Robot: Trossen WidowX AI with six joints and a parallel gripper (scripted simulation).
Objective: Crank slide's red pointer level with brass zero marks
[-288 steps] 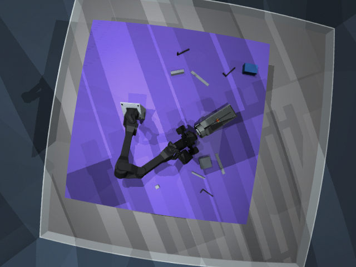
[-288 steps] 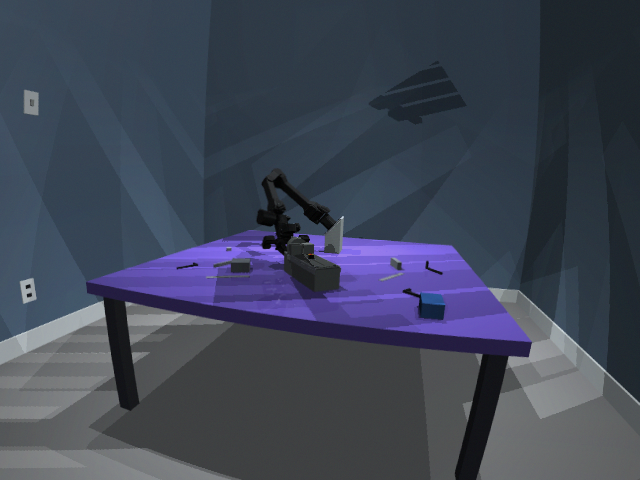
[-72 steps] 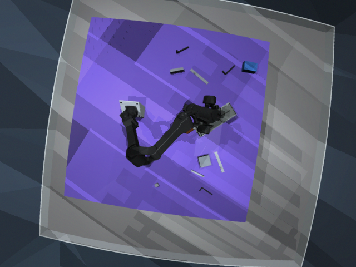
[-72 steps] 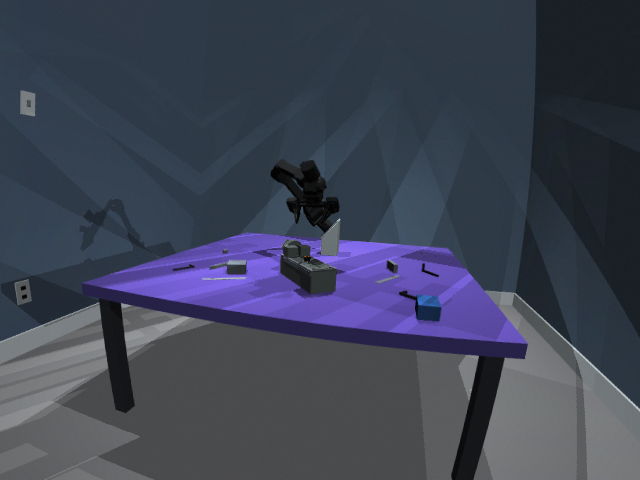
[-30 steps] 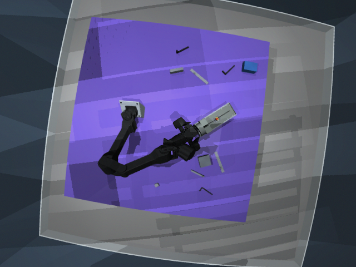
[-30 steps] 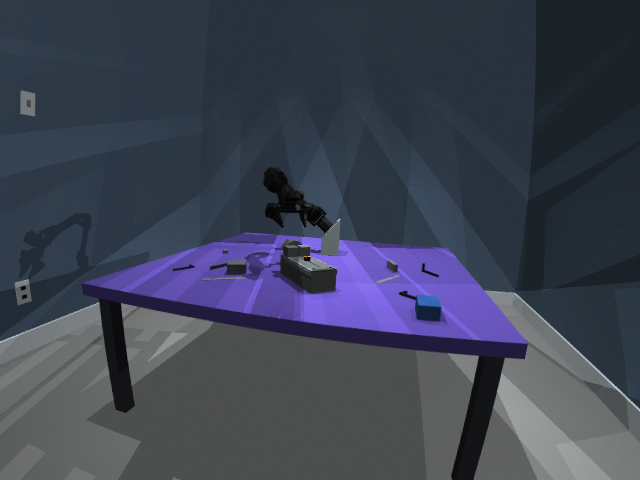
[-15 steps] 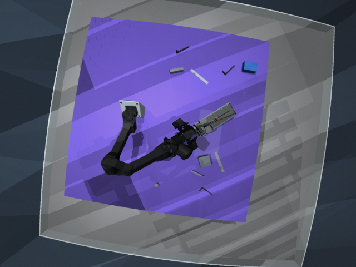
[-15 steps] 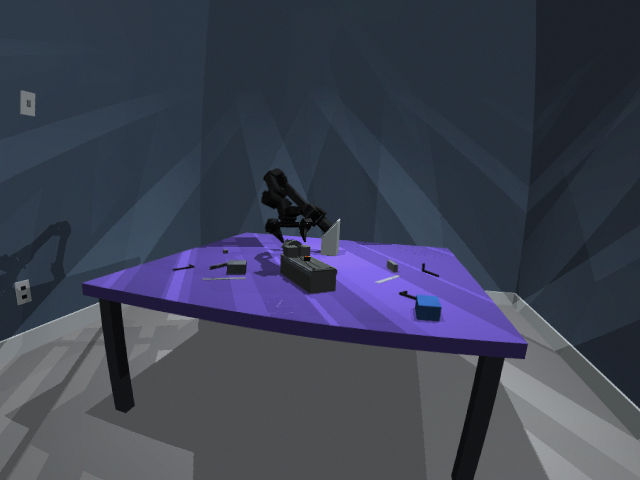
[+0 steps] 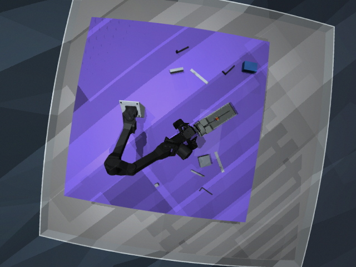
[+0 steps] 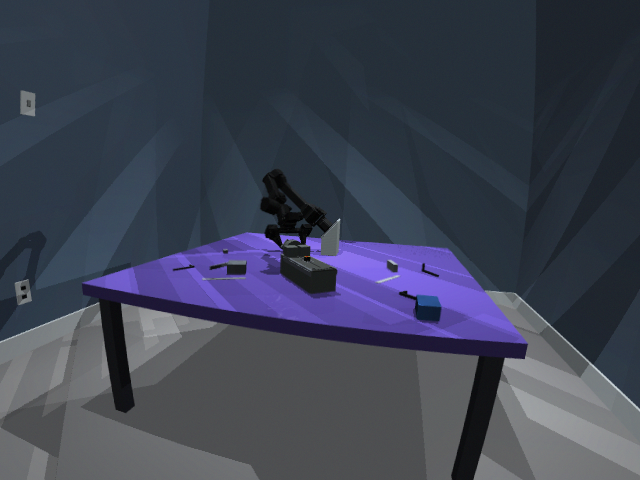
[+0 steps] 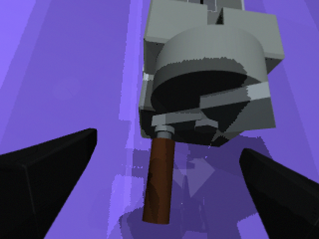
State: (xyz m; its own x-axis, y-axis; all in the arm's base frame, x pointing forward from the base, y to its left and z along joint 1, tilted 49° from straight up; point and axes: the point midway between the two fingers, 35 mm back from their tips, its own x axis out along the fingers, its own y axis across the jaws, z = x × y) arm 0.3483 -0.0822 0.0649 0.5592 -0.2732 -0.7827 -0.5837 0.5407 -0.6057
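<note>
My gripper tip is now 20 mm past the brown crank handle, 10 mm to the left of it and 10 mm above it. The rest, counted from my gripper tip: dark block (130 mm behind, 390 mm to the left, 70 mm below); red pointer (140 mm ahead, 80 mm to the left); grey block (100 mm ahead, 190 mm to the right, 70 mm below).
</note>
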